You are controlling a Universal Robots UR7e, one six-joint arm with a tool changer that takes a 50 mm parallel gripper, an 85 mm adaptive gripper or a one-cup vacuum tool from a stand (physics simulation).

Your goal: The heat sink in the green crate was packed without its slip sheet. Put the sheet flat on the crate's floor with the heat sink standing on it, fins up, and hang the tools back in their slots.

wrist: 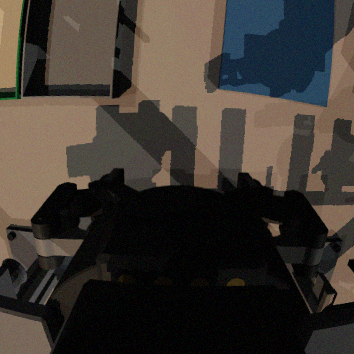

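Observation:
My gripper is in the wrist view, dark and seen from above. Its two fingertips stand wide apart at left and right of its rounded body, and it is open, with no object seen between them. The green crate shows only as a green rim and a strip of pale inside at the upper left edge, ahead of the gripper and to its left. The heat sink and the slip sheet do not show in this view.
A dark-walled open tray lies right of the green crate. A flat blue rectangle lies at the upper right. Grey metal plates and brackets flank the gripper low on both sides. Large dark shadows cross the tan table.

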